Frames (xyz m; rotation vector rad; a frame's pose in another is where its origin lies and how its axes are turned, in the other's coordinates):
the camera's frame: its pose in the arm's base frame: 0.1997 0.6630 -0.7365 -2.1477 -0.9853 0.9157
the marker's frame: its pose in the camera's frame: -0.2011 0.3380 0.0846 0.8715 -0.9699 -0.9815
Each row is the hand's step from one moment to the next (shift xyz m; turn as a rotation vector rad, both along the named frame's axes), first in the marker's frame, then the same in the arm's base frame.
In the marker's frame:
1: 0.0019 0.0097 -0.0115 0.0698 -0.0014 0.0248
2: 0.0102 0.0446 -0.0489 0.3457 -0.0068 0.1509
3: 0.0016 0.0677 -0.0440 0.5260 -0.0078 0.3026
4: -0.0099 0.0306 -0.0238 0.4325 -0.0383 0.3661
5: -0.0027 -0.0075 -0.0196 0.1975 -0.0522 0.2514
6: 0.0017 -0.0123 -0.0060 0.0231 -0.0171 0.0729
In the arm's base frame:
1: 0.0035 0.0107 -0.0101 -0.0497 0.0382 0.0396
2: 0.0124 0.0480 -0.0450 -0.2676 0.1724 0.2025
3: 0.0019 0.0443 -0.0675 -0.4642 0.2195 0.3235
4: 0.0086 0.0142 -0.0364 -0.4570 0.1026 0.3212
5: 0.0197 0.0077 0.0005 -0.2573 -0.0119 0.1964
6: 0.0095 0.0018 0.0098 -0.0584 -0.0300 0.0427

